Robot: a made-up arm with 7 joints. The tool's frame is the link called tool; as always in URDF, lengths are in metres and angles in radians. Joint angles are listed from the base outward. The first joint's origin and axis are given. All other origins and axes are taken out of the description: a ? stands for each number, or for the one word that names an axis. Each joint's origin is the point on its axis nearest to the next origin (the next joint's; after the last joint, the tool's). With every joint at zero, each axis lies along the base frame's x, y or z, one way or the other. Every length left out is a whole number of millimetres.
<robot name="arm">
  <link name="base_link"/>
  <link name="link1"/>
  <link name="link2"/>
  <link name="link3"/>
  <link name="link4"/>
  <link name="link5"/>
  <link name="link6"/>
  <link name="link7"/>
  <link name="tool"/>
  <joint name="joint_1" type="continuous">
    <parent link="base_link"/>
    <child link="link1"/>
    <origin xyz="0 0.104 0"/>
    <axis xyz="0 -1 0"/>
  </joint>
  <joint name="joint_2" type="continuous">
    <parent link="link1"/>
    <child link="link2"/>
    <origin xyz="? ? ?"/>
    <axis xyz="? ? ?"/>
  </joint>
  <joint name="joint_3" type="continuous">
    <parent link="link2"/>
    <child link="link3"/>
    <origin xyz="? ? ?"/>
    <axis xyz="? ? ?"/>
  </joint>
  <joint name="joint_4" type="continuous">
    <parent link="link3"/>
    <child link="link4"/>
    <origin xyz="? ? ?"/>
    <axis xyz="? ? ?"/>
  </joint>
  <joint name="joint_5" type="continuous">
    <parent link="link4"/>
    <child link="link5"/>
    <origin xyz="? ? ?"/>
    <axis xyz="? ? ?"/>
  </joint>
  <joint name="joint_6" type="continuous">
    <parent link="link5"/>
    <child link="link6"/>
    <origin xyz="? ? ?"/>
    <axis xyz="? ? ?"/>
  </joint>
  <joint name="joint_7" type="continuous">
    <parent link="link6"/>
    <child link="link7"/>
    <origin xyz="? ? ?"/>
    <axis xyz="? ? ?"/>
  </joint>
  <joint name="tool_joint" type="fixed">
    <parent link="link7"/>
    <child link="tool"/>
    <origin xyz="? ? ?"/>
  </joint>
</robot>
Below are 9 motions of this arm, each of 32 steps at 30 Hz.
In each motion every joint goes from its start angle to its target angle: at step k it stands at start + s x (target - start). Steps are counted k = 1, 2, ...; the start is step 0. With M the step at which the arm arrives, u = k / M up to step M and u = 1 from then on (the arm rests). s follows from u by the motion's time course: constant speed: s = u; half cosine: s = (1 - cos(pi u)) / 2; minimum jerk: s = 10 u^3 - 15 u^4 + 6 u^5.
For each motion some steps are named. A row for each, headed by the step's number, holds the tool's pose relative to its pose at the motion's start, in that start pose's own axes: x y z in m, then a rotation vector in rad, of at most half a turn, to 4 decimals.
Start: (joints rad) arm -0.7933 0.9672 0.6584 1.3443 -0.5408 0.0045 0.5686
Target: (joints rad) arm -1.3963 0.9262 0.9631 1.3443 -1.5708 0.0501 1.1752
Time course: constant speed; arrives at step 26
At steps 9, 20, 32:
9: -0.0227 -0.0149 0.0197 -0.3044 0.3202 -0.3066
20: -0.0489 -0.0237 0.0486 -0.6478 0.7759 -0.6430
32: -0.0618 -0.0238 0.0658 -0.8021 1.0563 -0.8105

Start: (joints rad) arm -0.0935 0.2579 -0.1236 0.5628 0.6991 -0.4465 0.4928
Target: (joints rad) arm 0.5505 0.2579 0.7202 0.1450 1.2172 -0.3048 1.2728
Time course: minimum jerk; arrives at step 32
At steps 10, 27, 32:
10: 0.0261 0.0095 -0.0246 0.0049 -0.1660 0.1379
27: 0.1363 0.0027 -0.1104 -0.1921 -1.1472 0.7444
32: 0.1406 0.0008 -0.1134 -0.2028 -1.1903 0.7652

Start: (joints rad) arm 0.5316 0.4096 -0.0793 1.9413 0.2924 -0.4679 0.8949
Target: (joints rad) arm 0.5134 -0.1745 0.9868 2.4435 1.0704 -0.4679 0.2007
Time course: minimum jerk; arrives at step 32
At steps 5, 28, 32:
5: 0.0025 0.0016 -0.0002 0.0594 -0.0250 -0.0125
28: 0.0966 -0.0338 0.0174 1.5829 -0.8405 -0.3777
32: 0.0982 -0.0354 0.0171 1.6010 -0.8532 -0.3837

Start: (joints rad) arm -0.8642 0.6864 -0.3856 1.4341 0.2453 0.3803 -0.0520
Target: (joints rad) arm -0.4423 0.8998 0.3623 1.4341 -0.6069 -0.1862 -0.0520
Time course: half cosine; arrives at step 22
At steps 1, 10, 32:
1: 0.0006 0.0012 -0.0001 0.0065 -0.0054 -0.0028
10: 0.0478 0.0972 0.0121 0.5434 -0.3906 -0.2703
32: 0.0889 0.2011 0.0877 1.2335 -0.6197 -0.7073

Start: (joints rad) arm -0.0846 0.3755 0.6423 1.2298 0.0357 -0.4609 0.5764
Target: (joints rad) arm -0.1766 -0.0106 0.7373 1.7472 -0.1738 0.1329 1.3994
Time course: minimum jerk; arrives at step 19
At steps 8, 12, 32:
8: 0.0161 -0.0296 0.0059 -0.2839 0.0912 0.1024
12: 0.0380 -0.0570 0.0159 -0.5621 0.1680 0.2398
32: 0.0556 -0.0733 0.0247 -0.7362 0.2044 0.3548

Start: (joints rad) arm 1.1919 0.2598 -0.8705 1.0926 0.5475 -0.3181 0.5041
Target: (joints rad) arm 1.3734 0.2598 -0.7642 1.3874 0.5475 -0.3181 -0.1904
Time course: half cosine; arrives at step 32
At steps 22, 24, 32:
22: 0.0737 0.0225 -0.0243 0.4791 -0.3360 -0.1180
24: 0.0811 0.0237 -0.0258 0.5233 -0.3724 -0.1211
32: 0.0955 0.0257 -0.0282 0.6070 -0.4442 -0.1227

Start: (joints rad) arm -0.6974 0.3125 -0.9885 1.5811 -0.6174 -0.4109 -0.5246
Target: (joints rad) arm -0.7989 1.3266 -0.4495 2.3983 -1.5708 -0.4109 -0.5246
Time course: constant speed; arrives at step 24
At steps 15, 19, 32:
15: 0.0400 0.1599 0.0495 -0.3184 -0.3800 -0.9388
19: 0.0664 0.1928 0.0488 -0.4489 -0.5351 -1.1792
32: 0.1045 0.2234 0.0416 -0.6244 -0.7732 -1.4560

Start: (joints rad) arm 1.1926 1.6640 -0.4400 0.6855 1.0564 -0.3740 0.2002
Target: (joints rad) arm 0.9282 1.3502 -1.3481 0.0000 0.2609 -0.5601 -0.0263
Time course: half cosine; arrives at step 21
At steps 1, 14, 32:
1: -0.0012 -0.0004 0.0003 -0.0019 0.0065 -0.0068
14: -0.1071 -0.0196 0.0635 -0.5642 0.6175 -1.0200
32: -0.1179 -0.0173 0.0795 -0.8664 0.6952 -1.3682

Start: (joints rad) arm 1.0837 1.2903 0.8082 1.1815 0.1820 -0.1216 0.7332
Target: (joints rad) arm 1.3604 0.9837 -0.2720 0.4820 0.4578 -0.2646 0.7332
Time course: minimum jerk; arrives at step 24
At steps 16, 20, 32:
16: -0.1037 -0.1594 -0.0158 -0.4818 0.3836 0.4710
20: -0.1139 -0.1907 -0.0110 -0.5789 0.4731 0.5130
32: -0.1155 -0.1965 -0.0098 -0.5981 0.4912 0.5181

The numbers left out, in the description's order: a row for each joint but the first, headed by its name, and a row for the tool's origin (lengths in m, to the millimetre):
joint_2: xyz 0 0 0, axis 1 0 0
joint_3: xyz 0 0 -0.246, axis 0 0 1
joint_4: xyz 0 0 0, axis 0 -1 0
joint_5: xyz 0 0 -0.165, axis 0 0 1
joint_6: xyz 0 0 0, axis 0 1 0
joint_7: xyz 0 0 0, axis -1 0 0
tool: xyz 0 0 0

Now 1 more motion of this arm.
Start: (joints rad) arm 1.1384 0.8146 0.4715 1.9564 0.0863 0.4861 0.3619
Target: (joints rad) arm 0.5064 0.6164 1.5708 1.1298 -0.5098 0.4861 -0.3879
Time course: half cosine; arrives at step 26
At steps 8, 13, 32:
8: -0.0428 0.0215 0.0216 0.3672 0.2973 -0.0198
13: -0.0950 0.0462 0.0759 0.8000 0.7143 -0.1329
32: -0.1407 0.0710 0.2255 1.3737 1.4596 -0.5545

